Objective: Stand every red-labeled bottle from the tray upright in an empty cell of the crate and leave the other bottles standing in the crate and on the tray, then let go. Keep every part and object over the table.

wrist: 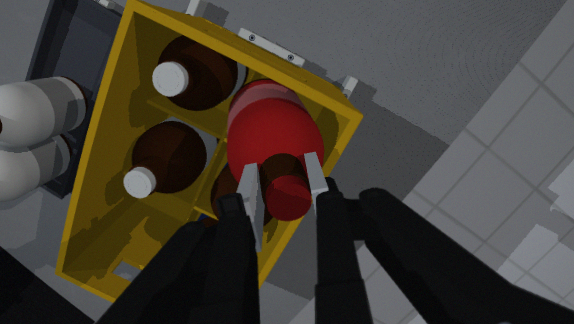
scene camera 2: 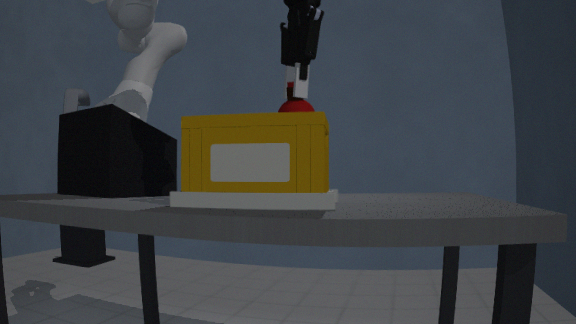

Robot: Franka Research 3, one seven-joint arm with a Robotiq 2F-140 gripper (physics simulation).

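A red-labeled bottle stands upright in a corner cell of the yellow crate. My gripper is above the crate, pointing down, and is shut on the bottle's brown neck, just below the red cap. Two white-capped brown bottles stand in other cells. A brown bottle beside the red one is mostly hidden by the fingers. Two white bottles are at the dark tray, partly cut off by the view's left edge.
A white base lies below the crate in the scene view. White brackets, one with screws, are beside the crate. The grey table ends to the crate's right in the wrist view, with tiled floor beyond. A black block stands at the left.
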